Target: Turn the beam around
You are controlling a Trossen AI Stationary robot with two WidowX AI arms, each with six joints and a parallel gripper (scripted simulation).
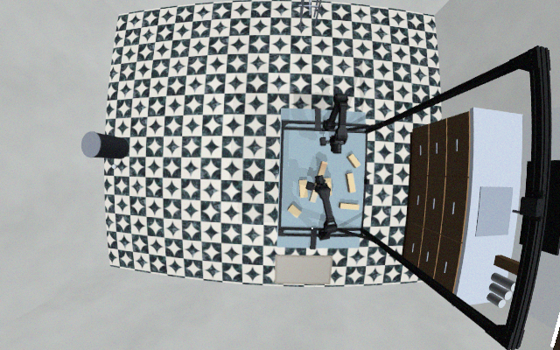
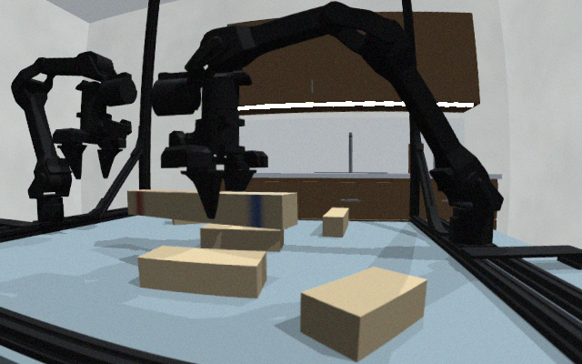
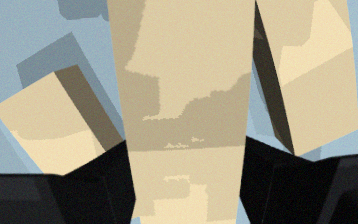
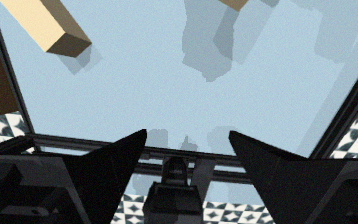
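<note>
The beam lies 5 cm to the right of my left hand, 2 cm below it and 1 cm behind it.
</note>
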